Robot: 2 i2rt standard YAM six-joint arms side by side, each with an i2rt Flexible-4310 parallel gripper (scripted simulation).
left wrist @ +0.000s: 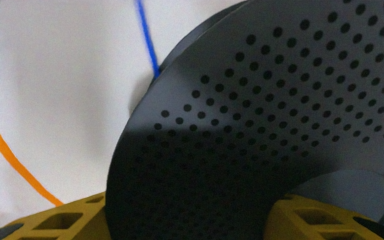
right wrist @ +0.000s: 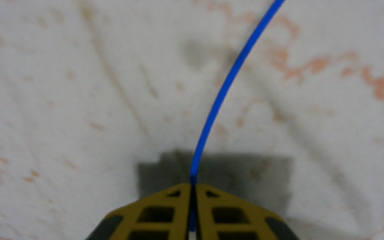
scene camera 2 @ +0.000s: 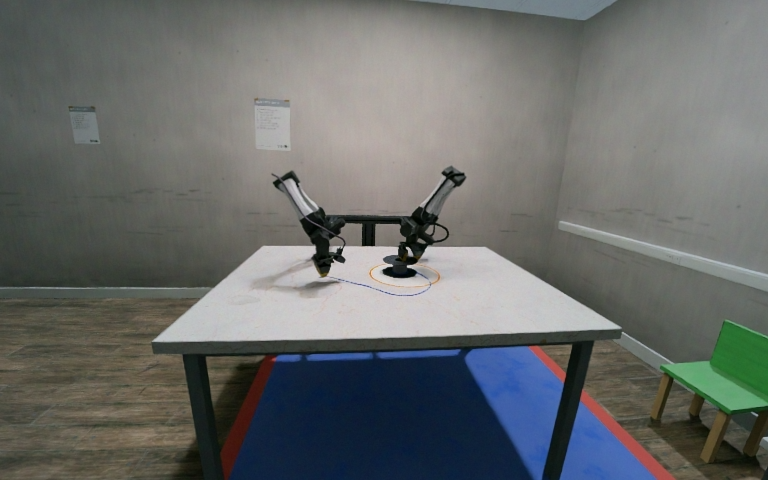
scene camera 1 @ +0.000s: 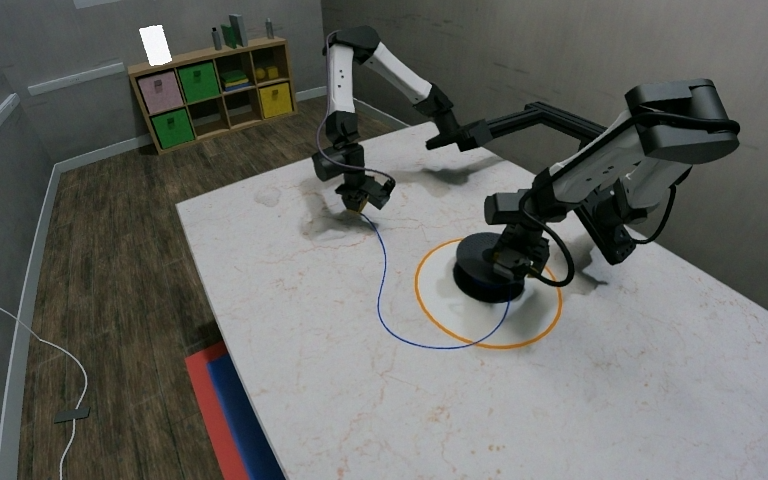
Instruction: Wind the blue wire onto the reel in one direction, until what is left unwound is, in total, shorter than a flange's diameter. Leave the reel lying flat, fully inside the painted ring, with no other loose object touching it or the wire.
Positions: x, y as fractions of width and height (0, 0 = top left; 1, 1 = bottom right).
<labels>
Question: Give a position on a dark reel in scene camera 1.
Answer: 0.62, 0.53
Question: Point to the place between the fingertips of my right gripper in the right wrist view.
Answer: At 0.50, 0.80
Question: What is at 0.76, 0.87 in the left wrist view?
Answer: My left gripper.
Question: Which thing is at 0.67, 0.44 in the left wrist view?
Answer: A dark reel.
</labels>
